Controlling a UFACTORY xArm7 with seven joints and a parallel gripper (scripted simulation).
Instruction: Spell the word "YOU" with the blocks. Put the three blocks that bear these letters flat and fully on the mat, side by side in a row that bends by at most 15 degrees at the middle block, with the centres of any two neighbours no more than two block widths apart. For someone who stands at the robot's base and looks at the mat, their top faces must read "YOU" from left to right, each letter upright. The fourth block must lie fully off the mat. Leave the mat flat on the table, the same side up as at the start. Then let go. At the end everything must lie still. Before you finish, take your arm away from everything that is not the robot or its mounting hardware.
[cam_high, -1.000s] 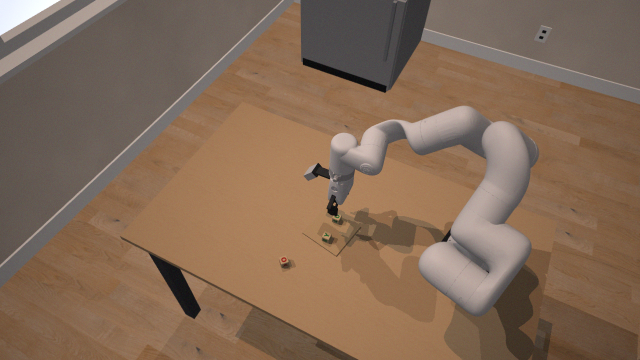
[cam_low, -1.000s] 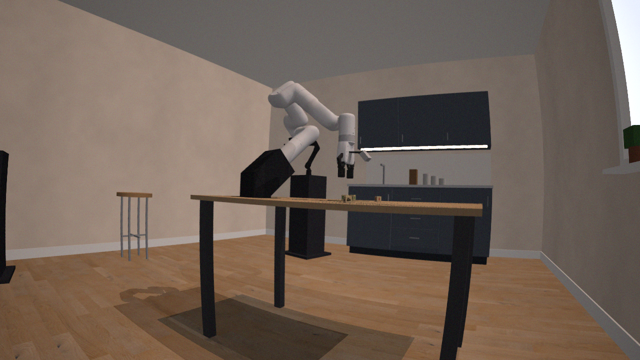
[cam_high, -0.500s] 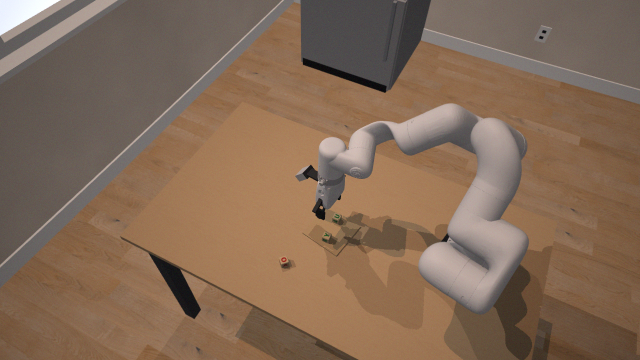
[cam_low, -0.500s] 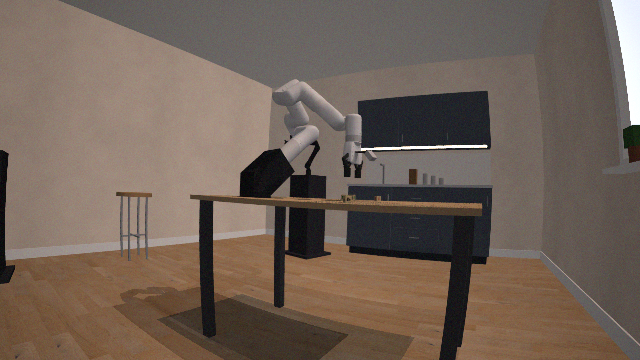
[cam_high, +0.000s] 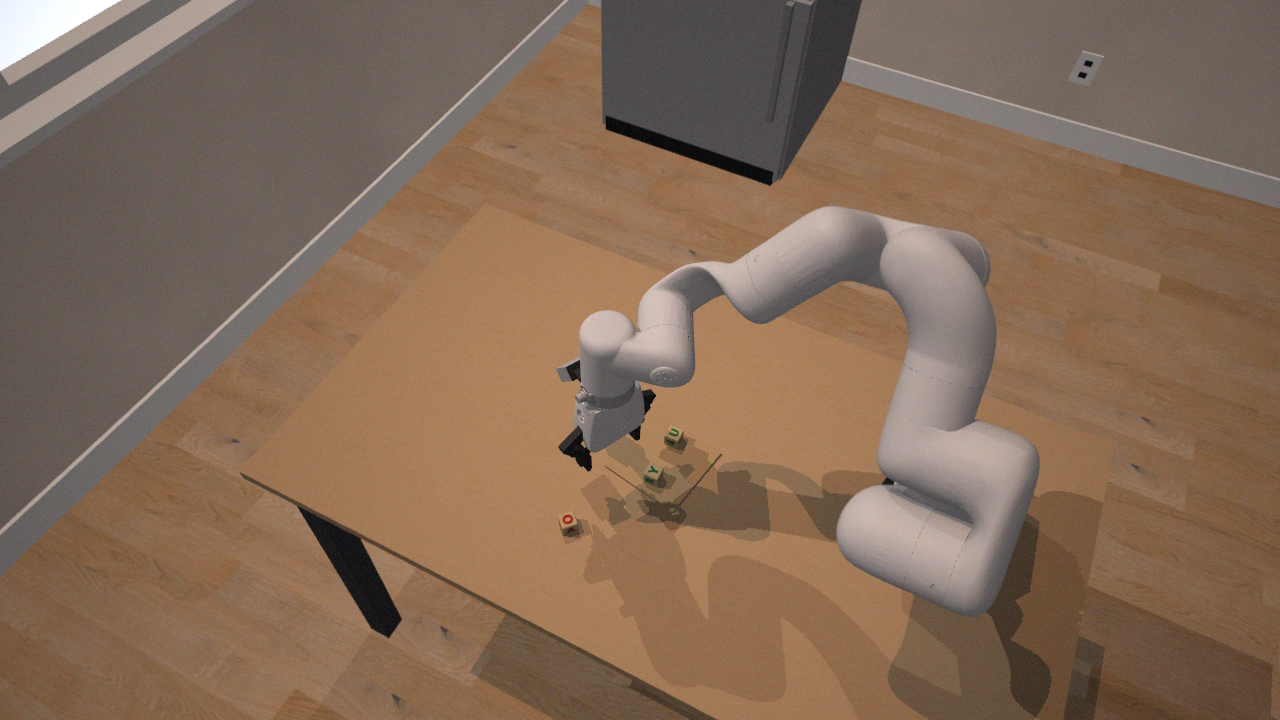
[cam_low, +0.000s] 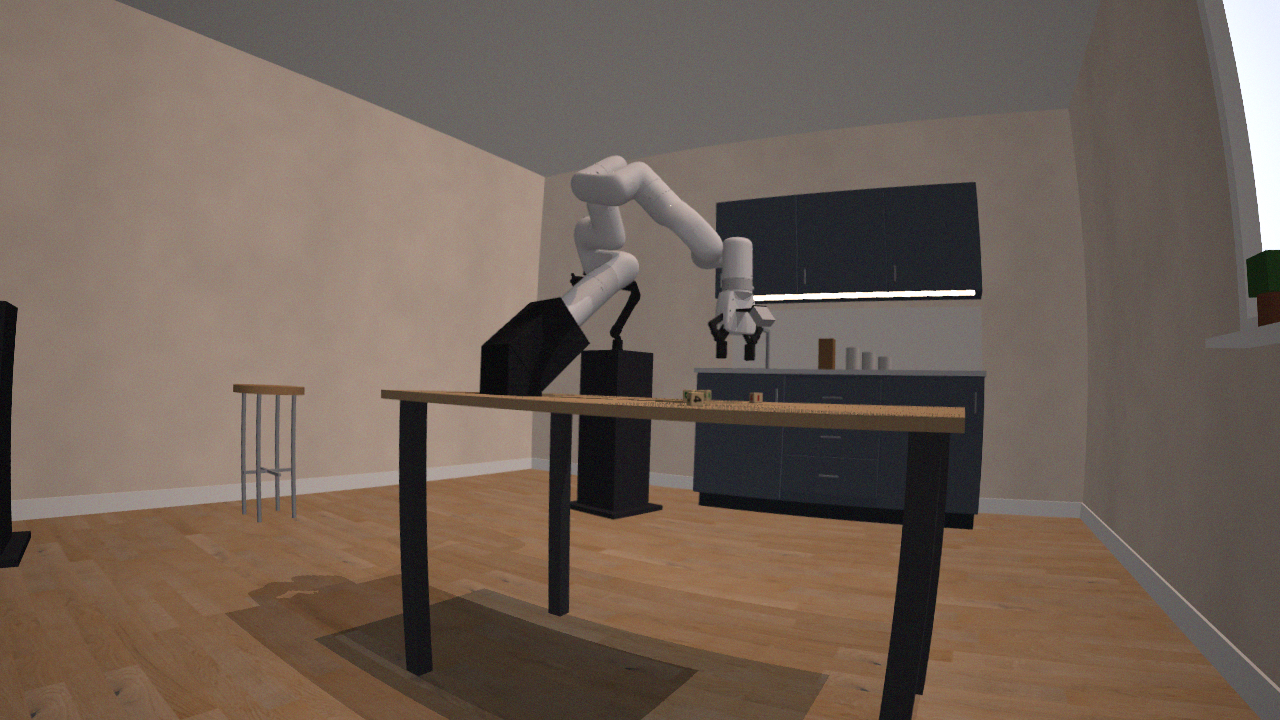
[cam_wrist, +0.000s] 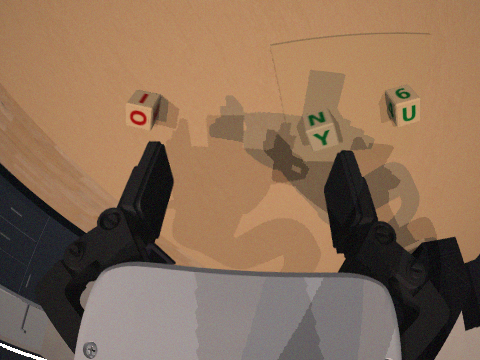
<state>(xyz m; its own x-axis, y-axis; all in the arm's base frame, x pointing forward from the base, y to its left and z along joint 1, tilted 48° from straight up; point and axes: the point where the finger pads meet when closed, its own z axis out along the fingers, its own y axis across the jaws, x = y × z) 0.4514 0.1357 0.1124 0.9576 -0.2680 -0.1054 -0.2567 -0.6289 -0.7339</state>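
My gripper is now 10 cm to the right of the O block and 10 cm above it. The rest, counted from my hand: Y block: 10 cm below, 5 cm to the right, 5 cm behind; then mat: 11 cm below, 9 cm to the right, 5 cm behind; then U block: 13 cm to the right, 10 cm below, 4 cm behind.
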